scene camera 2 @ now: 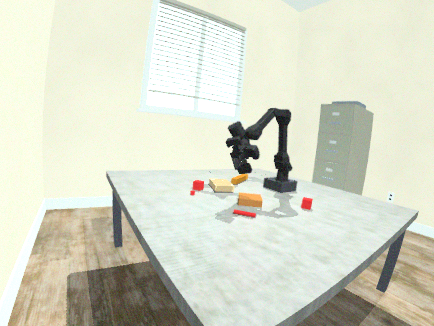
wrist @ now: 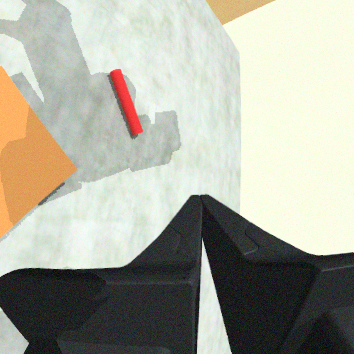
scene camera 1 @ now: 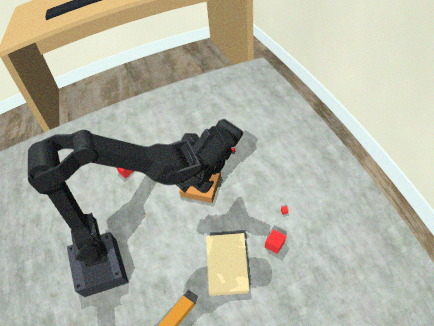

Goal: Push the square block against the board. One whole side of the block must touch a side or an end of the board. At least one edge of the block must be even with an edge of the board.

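Where they show: gripper, fingertip midpoint: [scene camera 2: 235, 169] [wrist: 198, 202]; arm's base, origin of the base link: [scene camera 2: 282, 180] [scene camera 1: 94, 253].
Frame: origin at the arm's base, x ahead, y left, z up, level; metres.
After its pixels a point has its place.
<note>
The orange square block [scene camera 1: 199, 196] {x 0.326, y 0.093, z -0.033 m} [scene camera 2: 250, 200] {x 0.372, y 0.179, z -0.031 m} [wrist: 30, 165] {x 0.375, y 0.144, z -0.027 m} lies flat on the table, apart from the board. In scene view 1 the arm hides part of its top. The pale yellow board [scene camera 1: 227, 265] {x 0.326, y -0.133, z -0.027 m} [scene camera 2: 221, 185] {x 0.368, y -0.059, z -0.027 m} lies flat, with a stretch of table between it and the block. My gripper [scene camera 1: 204, 188] [scene camera 2: 244, 170] [wrist: 198, 202] {x 0.425, y 0.127, z 0.091 m} is shut and empty, its fingertips together. It hangs above the table, overlapping the block in scene view 1. In scene view 2 its tips show higher than the block and the board.
A red cube [scene camera 1: 275, 241] {x 0.461, y -0.122, z -0.016 m} [scene camera 2: 198, 185] {x 0.476, y -0.096, z -0.032 m} and a tiny red cube [scene camera 1: 284, 210] {x 0.531, y -0.038, z -0.040 m} [scene camera 2: 192, 192] {x 0.537, y -0.028, z -0.045 m} lie beside the board. An orange bar [scene camera 1: 177, 311] {x 0.170, y -0.208, z -0.025 m} [scene camera 2: 239, 179] {x 0.152, y -0.203, z -0.035 m} lies on its other side. A red rod [scene camera 2: 244, 213] {x 0.462, y 0.260, z -0.047 m} [wrist: 126, 102] {x 0.455, y 0.252, z -0.044 m} lies near the block. Another red cube [scene camera 1: 125, 172] {x 0.132, y 0.263, z -0.032 m} [scene camera 2: 307, 203] {x 0.147, y 0.300, z -0.031 m} lies farther off.
</note>
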